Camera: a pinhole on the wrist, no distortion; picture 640 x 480 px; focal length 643.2 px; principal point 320.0 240.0 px. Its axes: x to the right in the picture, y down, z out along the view. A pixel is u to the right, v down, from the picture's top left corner.
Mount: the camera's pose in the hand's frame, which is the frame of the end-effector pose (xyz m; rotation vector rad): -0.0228 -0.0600 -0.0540 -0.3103 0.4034 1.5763
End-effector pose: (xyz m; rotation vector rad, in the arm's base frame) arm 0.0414 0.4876 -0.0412 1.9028 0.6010 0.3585
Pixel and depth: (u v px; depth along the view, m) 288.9 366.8 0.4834
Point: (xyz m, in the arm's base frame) 0.1957 0.0912 -0.0773
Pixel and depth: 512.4 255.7 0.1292
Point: 0.0541 0.4310 -0.0298
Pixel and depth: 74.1 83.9 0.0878
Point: 0.0518 0.4770 -0.1034
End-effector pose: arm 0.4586 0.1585 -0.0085 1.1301 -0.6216 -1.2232
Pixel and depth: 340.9 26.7 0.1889
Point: 0.3897 0.0748 0.0493
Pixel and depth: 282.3 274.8 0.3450
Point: 0.2504 0.0882 0.1592
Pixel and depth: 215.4 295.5 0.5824
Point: 0.0453 0.0192 0.2859
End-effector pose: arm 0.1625 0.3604 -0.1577 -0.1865 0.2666 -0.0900
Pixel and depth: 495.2 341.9 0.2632
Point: 0.1588 0.5092 -0.0214
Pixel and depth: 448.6 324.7 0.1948
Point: 0.1557 0.4416 -0.0591
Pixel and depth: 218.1 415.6 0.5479
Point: 0.1643 0.5562 0.3186
